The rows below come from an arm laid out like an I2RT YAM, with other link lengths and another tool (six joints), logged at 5 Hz.
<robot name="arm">
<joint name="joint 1" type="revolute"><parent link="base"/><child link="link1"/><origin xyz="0 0 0.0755" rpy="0 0 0"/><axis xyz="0 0 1"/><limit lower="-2.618" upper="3.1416"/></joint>
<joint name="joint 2" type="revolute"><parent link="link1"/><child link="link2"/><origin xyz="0.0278 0.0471 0.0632" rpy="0 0 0"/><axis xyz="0 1 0"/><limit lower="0" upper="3.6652"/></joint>
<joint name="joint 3" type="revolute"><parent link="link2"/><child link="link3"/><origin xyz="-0.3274 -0.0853 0" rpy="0 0 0"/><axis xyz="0 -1 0"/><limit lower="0" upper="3.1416"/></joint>
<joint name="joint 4" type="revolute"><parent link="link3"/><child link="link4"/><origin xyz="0.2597 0.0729 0.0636" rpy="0 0 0"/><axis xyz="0 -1 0"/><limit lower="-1.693" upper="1.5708"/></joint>
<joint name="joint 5" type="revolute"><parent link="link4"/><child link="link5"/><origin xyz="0.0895 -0.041 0.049" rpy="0 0 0"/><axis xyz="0 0 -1"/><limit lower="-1.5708" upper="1.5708"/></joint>
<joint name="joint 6" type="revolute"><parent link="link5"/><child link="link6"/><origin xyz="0.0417 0 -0.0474" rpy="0 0 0"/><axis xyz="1 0 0"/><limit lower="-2.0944" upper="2.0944"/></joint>
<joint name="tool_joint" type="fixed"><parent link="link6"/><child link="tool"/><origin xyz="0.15 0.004 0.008" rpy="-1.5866 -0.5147 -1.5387"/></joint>
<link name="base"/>
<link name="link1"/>
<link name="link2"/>
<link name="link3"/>
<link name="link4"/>
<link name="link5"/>
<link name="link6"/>
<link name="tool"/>
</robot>
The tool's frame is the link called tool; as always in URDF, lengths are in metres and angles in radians.
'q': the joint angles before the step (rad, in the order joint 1, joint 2, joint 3, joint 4, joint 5, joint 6). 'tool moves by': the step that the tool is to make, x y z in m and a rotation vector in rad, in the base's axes. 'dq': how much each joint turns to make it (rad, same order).
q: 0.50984, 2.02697, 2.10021, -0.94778, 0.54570, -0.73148
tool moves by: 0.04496, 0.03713, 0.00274, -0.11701, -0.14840, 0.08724
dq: 0.03815, 0.08277, -0.00002, 0.25903, 0.09002, -0.19150
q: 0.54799, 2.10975, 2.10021, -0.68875, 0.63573, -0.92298
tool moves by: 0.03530, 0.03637, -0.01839, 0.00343, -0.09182, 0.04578
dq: 0.01945, 0.09499, 0.00003, 0.21360, 0.00610, -0.06523
